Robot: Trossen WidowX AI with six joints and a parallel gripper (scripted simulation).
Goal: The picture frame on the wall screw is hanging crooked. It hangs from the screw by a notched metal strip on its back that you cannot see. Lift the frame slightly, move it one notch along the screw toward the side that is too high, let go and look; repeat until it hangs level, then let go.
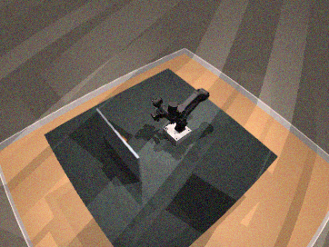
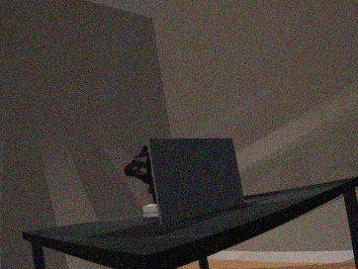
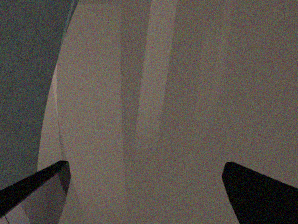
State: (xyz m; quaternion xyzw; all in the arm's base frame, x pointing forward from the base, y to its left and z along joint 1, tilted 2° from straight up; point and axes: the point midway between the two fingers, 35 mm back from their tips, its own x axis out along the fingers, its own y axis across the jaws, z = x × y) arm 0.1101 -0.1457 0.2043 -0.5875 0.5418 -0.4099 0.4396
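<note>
My gripper tip is now 33 cm short of the brown wooden picture frame, 10 cm to the right of it and 10 cm above it. From my gripper tip the other things lie so: wall panel (34 cm ahead, 9 cm to the left, 11 cm below).
</note>
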